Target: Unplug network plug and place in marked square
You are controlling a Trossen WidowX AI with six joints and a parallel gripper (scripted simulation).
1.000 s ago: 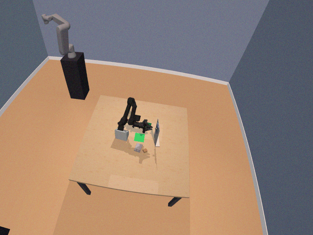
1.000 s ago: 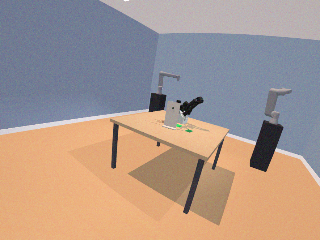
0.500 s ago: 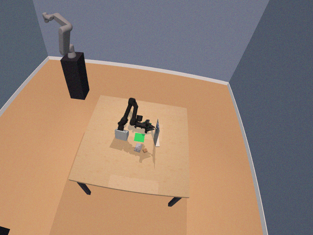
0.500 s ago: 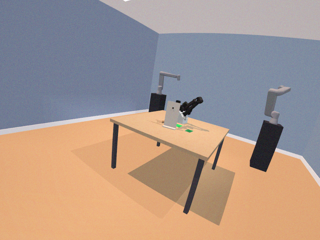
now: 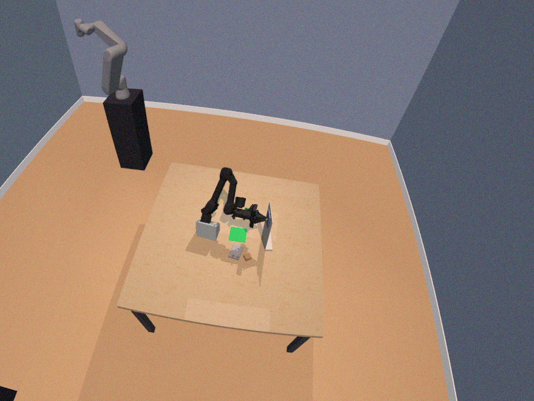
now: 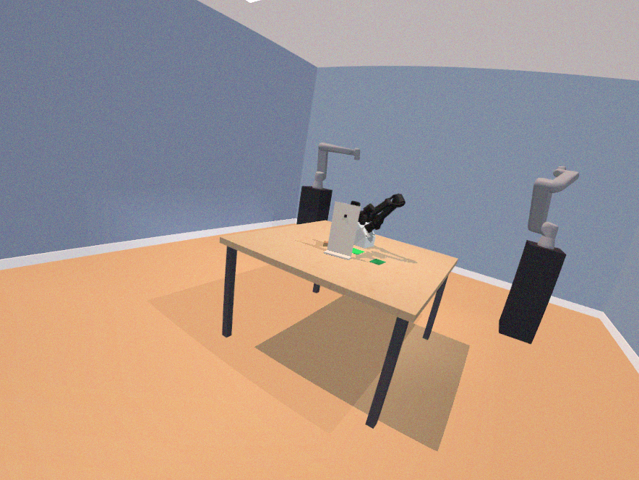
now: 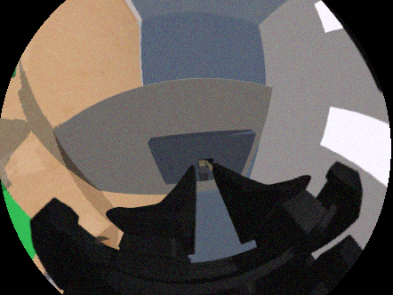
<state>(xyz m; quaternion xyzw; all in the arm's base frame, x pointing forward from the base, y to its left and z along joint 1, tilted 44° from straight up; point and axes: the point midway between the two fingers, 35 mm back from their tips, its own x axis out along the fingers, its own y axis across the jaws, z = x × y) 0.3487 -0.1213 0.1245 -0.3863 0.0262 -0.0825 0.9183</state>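
Right now my gripper tip is 26 cm above the bright green square, 17 cm past it and 2 cm to the right of it. Also, from my gripper tip: grey box (25 cm below, 17 cm behind, 13 cm to the right); then socket panel (10 cm below, 3 cm ahead); then tan network plug (1 cm ahead).
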